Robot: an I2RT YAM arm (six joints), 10 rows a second.
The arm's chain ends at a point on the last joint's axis. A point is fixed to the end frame.
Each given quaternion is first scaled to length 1.
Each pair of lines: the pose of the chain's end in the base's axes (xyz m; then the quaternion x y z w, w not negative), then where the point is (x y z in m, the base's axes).
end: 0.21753 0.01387 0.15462 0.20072 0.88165 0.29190 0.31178
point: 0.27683 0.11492 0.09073
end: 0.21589 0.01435 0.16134 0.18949 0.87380 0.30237 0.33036
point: 0.27694 0.11668 0.10123
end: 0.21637 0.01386 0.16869 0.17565 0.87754 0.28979 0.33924
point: 0.27724 0.11465 0.10587
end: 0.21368 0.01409 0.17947 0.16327 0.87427 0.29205 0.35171
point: 0.27504 0.11536 0.11791
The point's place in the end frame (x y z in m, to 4 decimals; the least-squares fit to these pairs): 0.0388 0.0450 0.1195
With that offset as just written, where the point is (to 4 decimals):
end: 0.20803 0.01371 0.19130 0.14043 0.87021 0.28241 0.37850
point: 0.2715 0.1136 0.1295
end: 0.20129 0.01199 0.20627 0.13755 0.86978 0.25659 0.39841
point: 0.2691 0.1068 0.1413
